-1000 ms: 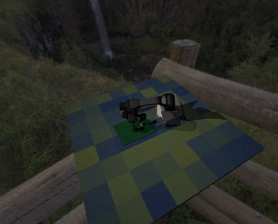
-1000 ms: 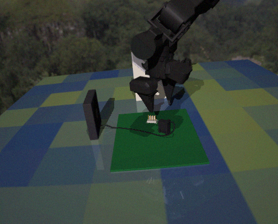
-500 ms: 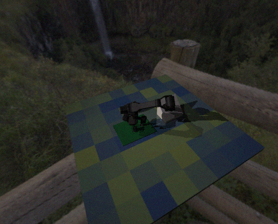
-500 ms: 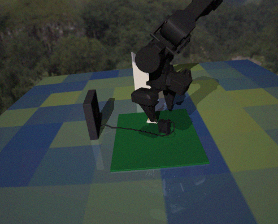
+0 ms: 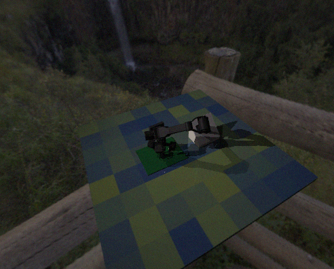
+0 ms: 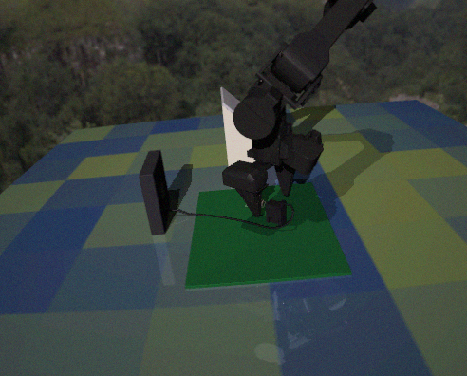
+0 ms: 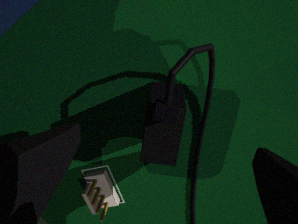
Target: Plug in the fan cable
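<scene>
My gripper tip is 1 cm to the right of the black plug and 2 cm above it. From my gripper tip the other things lie so: white four-pin fan header 7 cm behind, 2 cm to the right, 4 cm below; black fan 7 cm behind, 20 cm to the right, 2 cm above; green board 2 cm to the right, 5 cm below.
</scene>
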